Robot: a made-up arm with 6 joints. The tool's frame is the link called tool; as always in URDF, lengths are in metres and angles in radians. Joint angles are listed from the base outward. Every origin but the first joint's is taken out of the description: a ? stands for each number. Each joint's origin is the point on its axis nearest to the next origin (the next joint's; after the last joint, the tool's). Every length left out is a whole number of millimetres.
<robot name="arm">
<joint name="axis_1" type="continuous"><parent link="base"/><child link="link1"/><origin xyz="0 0 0.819" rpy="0 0 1.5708"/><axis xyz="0 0 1"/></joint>
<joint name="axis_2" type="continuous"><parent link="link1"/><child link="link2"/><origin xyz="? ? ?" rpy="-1.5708 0 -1.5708"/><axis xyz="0 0 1"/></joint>
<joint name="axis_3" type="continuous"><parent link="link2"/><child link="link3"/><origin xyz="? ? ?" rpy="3.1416 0 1.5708"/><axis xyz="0 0 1"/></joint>
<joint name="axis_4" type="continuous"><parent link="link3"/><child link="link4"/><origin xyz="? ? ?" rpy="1.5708 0 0"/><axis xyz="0 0 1"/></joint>
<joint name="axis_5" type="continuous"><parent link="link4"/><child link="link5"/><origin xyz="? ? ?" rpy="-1.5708 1.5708 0"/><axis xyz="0 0 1"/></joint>
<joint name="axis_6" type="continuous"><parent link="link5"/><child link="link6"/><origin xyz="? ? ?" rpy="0 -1.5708 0"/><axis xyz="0 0 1"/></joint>
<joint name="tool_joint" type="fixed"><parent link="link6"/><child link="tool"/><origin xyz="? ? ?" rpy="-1.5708 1.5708 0"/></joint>
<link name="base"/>
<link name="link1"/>
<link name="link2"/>
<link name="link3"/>
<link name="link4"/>
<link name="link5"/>
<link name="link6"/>
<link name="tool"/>
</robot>
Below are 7 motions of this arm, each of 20 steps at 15 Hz.
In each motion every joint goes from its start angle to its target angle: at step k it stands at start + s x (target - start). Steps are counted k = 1, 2, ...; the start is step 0. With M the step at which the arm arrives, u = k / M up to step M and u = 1 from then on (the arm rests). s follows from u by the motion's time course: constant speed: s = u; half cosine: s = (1 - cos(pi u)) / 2; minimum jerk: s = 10 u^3 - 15 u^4 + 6 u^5.
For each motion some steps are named. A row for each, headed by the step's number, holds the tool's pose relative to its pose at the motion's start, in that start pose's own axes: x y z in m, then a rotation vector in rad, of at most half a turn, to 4 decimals.
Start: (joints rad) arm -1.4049 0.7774 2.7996 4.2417 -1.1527 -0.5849
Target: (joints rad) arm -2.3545 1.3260 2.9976 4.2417 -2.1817 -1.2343
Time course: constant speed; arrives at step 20
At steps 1, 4, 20:
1: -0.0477 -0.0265 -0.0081 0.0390 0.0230 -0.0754
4: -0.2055 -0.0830 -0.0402 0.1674 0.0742 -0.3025
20: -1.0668 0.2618 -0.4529 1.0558 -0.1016 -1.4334

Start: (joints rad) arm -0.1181 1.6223 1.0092 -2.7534 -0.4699 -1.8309
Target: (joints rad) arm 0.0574 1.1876 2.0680 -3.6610 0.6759 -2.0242
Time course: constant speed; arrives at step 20
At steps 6, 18, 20:
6: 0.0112 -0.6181 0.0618 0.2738 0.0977 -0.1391
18: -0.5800 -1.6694 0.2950 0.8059 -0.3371 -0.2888
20: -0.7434 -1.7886 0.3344 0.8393 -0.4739 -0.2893

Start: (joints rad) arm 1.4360 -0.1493 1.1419 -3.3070 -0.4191 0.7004
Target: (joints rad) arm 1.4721 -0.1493 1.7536 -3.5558 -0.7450 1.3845
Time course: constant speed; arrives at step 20
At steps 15, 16, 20:
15: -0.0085 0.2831 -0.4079 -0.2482 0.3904 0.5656
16: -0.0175 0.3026 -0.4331 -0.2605 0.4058 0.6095
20: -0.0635 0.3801 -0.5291 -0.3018 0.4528 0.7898

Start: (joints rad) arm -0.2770 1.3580 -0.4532 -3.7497 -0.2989 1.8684
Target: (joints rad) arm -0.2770 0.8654 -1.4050 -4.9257 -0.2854 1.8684
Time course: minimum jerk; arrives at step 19
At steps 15, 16, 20:
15: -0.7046 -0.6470 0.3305 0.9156 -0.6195 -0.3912
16: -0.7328 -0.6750 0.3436 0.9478 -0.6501 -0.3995
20: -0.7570 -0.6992 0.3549 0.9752 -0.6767 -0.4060

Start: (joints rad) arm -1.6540 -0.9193 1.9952 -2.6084 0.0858 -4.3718
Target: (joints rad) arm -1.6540 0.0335 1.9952 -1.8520 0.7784 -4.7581
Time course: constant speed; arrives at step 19
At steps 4, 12, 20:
4: -0.1010 -0.3119 -0.3477 -0.0948 0.1765 -0.2692
12: -0.5724 -0.8708 -0.9359 -0.3552 0.4470 -0.7709
20: -1.2091 -1.2263 -1.2749 -0.6774 0.5881 -1.1135

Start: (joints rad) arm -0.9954 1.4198 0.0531 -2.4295 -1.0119 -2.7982
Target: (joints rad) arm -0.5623 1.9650 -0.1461 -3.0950 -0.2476 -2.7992
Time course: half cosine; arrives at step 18
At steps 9, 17, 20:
9: 0.0407 0.6614 -0.2236 0.2229 0.6366 0.2835
17: -0.2140 1.2067 -0.4161 0.2999 1.3489 0.5345
20: -0.2198 1.2135 -0.4187 0.3002 1.3604 0.5375

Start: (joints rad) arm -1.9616 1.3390 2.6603 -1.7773 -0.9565 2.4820
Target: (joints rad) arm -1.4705 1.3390 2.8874 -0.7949 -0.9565 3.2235
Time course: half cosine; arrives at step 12
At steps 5, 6, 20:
5: 0.2159 0.0845 0.1648 -0.4493 0.0177 0.1105
6: 0.2837 0.1037 0.2281 -0.6077 0.0253 0.1438
20: 0.5026 0.1303 0.4900 -1.2094 0.0786 0.2701

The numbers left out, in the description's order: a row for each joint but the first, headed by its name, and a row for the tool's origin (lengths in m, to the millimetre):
axis_2: 0 -0.118 0
axis_3: 0 -1.368 0
axis_4: -0.143 0.94 0
axis_5: 0 0 0
axis_6: 0.105 0 0
tool: 0 0 0

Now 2 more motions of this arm.
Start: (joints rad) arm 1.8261 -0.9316 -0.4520 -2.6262 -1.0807 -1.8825
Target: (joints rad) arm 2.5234 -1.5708 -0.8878 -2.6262 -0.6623 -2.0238
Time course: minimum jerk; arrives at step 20
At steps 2, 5, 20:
2: -0.0051 -0.0051 0.0012 0.0058 0.0005 -0.0007
5: -0.0650 -0.0589 0.0117 0.0705 0.0052 -0.0085
20: -0.7912 -0.2163 -0.0458 0.6983 0.0076 -0.0574

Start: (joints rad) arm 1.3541 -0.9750 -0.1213 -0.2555 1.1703 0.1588
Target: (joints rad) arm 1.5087 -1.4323 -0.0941 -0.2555 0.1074 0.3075
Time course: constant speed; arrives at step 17
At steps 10, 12, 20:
10: -0.0103 -0.1018 0.4185 0.0547 0.3494 0.0928
12: -0.0274 -0.1324 0.4999 0.0639 0.4155 0.1221
20: -0.0925 -0.2216 0.6966 0.0831 0.5742 0.2094

